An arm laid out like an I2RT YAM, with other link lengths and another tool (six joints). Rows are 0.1 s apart.
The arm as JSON. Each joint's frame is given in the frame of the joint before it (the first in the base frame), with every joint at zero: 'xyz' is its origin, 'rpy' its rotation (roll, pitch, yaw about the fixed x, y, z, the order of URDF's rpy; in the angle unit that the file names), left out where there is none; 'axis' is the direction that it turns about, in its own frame. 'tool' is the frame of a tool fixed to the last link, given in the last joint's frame.
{
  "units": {
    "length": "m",
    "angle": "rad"
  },
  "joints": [
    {
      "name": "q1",
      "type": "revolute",
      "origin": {
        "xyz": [
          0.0,
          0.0,
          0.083
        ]
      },
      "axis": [
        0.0,
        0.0,
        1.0
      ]
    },
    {
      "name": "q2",
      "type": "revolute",
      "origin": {
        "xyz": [
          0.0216,
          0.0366,
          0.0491
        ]
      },
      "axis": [
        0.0,
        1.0,
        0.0
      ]
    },
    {
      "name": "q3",
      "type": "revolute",
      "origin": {
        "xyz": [
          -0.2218,
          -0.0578,
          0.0
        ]
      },
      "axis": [
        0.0,
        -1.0,
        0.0
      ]
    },
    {
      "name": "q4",
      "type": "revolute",
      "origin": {
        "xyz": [
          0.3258,
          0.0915,
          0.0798
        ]
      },
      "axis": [
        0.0,
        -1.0,
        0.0
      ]
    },
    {
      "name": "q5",
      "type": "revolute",
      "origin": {
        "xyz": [
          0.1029,
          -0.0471,
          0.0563
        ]
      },
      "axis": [
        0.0,
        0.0,
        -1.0
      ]
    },
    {
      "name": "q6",
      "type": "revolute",
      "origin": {
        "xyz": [
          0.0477,
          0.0,
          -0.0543
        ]
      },
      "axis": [
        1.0,
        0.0,
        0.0
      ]
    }
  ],
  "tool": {
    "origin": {
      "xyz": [
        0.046,
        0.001,
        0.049
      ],
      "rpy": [
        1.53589,
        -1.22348,
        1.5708
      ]
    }
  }
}
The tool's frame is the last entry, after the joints.
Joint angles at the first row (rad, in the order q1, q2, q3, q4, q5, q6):
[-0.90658 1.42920 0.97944 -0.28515 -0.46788 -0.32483]
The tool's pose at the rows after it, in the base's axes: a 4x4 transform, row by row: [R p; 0 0 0 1], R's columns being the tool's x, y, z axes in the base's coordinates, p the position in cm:
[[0.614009 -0.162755 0.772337 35.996], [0.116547 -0.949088 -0.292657 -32.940], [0.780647 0.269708 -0.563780 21.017], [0 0 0 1]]
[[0.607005 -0.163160 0.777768 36.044], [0.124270 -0.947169 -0.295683 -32.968], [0.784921 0.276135 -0.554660 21.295], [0 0 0 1]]
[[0.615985 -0.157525 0.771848 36.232], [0.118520 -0.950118 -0.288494 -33.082], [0.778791 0.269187 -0.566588 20.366], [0 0 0 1]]
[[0.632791 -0.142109 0.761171 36.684], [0.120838 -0.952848 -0.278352 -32.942], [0.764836 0.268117 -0.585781 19.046], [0 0 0 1]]
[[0.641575 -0.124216 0.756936 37.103], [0.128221 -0.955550 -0.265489 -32.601], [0.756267 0.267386 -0.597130 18.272], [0 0 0 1]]
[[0.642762 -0.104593 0.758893 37.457], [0.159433 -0.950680 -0.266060 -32.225], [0.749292 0.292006 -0.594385 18.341], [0 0 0 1]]
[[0.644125 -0.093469 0.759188 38.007], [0.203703 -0.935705 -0.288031 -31.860], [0.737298 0.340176 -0.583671 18.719], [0 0 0 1]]
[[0.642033 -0.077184 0.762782 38.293], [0.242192 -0.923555 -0.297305 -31.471], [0.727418 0.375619 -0.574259 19.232], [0 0 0 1]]
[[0.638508 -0.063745 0.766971 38.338], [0.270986 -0.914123 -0.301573 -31.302], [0.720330 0.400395 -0.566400 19.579], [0 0 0 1]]
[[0.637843 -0.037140 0.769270 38.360], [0.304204 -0.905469 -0.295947 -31.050], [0.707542 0.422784 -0.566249 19.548], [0 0 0 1]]
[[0.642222 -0.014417 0.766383 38.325], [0.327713 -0.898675 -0.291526 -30.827], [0.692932 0.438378 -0.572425 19.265], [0 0 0 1]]
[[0.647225 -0.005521 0.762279 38.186], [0.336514 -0.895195 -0.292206 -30.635], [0.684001 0.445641 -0.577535 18.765], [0 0 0 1]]
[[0.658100 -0.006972 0.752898 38.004], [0.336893 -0.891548 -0.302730 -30.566], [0.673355 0.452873 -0.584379 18.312], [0 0 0 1]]
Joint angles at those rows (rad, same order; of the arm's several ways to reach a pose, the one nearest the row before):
[-0.90658 1.39869 0.97142 -0.27026 -0.46941 -0.32483]
[-0.90658 1.39677 0.97182 -0.26075 -0.47208 -0.32483]
[-0.90506 1.41929 0.97219 -0.25501 -0.47055 -0.32864]
[-0.89550 1.44904 0.97221 -0.24930 -0.46062 -0.34160]
[-0.88483 1.46580 0.97216 -0.24814 -0.45758 -0.35229]
[-0.87528 1.46581 0.97219 -0.24243 -0.45109 -0.37593]
[-0.85966 1.46238 0.97142 -0.22030 -0.42325 -0.40189]
[-0.85050 1.45246 0.97142 -0.21421 -0.41181 -0.42935]
[-0.84936 1.44524 0.97069 -0.21039 -0.41066 -0.45377]
[-0.84935 1.44369 0.96990 -0.21383 -0.41562 -0.49038]
[-0.84936 1.44368 0.96684 -0.22031 -0.41562 -0.52167]
[-0.84936 1.44026 0.95234 -0.21533 -0.41142 -0.53578]
[-0.84936 1.43530 0.93823 -0.21076 -0.39616 -0.54227]

